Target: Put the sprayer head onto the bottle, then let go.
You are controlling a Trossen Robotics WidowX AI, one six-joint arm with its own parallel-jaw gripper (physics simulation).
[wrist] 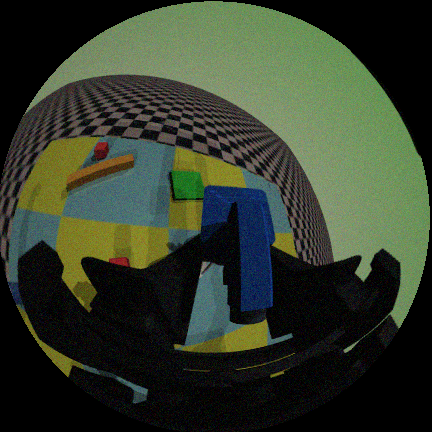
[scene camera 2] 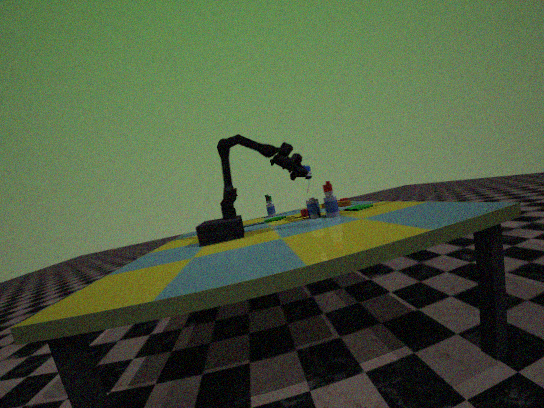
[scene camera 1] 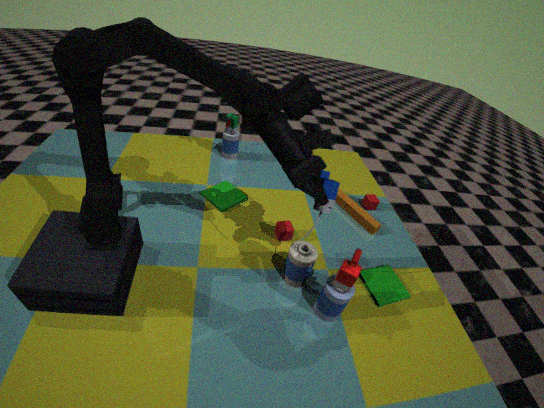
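Where they show: gripper, fingertip midpoint: (wrist: 225,240) (scene camera 2: 308,174) (scene camera 1: 324,201); arm's base at its link origin: (scene camera 2: 229,218) (scene camera 1: 103,237).
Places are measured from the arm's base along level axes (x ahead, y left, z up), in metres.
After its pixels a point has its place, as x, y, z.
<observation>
The sprayer head (scene camera 1: 330,189) {0.445, -0.050, 0.170} (scene camera 2: 307,170) {0.443, -0.053, 0.159} (wrist: 256,270) is blue with a white collar and a thin tube hanging below it at a slant. My gripper (scene camera 1: 323,194) {0.444, -0.047, 0.138} (scene camera 2: 302,173) {0.444, -0.047, 0.138} (wrist: 225,240) {0.444, -0.047, 0.138} is shut on it and holds it up in the air. The open bottle (scene camera 1: 299,267) {0.417, -0.089, -0.016} (scene camera 2: 313,208) {0.418, -0.091, -0.038}, white with a blue band, stands upright on the table, lower than the head. In scene camera 1 the tube's lower end shows near the bottle's mouth; in scene camera 2 it shows slightly above the bottle. The bottle's mouth is not seen in the wrist view.
A bottle with a red sprayer (scene camera 1: 332,302) {0.462, -0.182, -0.016} (scene camera 2: 331,206) {0.469, -0.187, -0.038} stands beside the open bottle. A green-topped bottle (scene camera 1: 230,144) {0.314, 0.465, -0.027} (scene camera 2: 270,208) {0.310, 0.466, -0.026} stands at the back. Red cubes (scene camera 1: 284,230) {0.424, 0.057, -0.050} (scene camera 1: 370,202) {0.752, 0.173, -0.055} (wrist: 101,150) {0.749, 0.180, -0.056}, an orange bar (scene camera 1: 359,212) {0.690, 0.130, -0.059} (wrist: 102,170) {0.676, 0.151, -0.066} and green tiles (scene camera 1: 224,196) {0.281, 0.234, -0.080} (scene camera 1: 385,285) {0.659, -0.123, -0.080} (wrist: 187,185) {0.652, -0.113, -0.080} lie around.
</observation>
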